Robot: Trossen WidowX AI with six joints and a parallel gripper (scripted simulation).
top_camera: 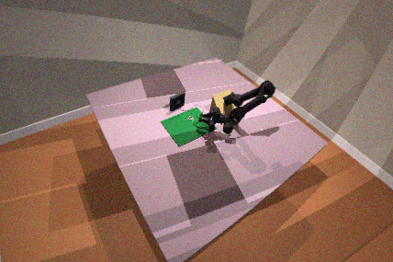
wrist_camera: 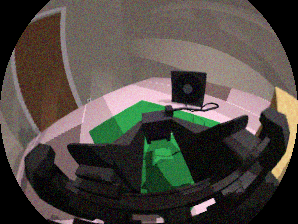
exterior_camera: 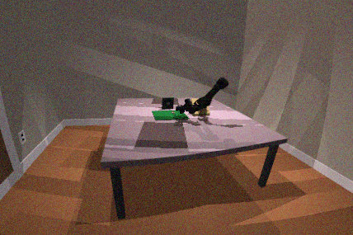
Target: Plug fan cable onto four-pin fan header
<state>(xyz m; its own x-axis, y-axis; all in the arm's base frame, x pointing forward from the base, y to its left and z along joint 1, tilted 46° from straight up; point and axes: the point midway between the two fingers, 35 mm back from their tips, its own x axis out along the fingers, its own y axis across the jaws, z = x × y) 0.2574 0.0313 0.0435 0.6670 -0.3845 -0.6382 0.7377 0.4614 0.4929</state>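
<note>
Right now the dark plug is 1 cm below my gripper tip. Round my gripper tip: four-pin header (8 cm to the right, 8 cm below, 1 cm ahead); green board (10 cm below, 5 cm ahead, 4 cm to the right); black fan (22 cm to the right, 2 cm below, 2 cm ahead).
</note>
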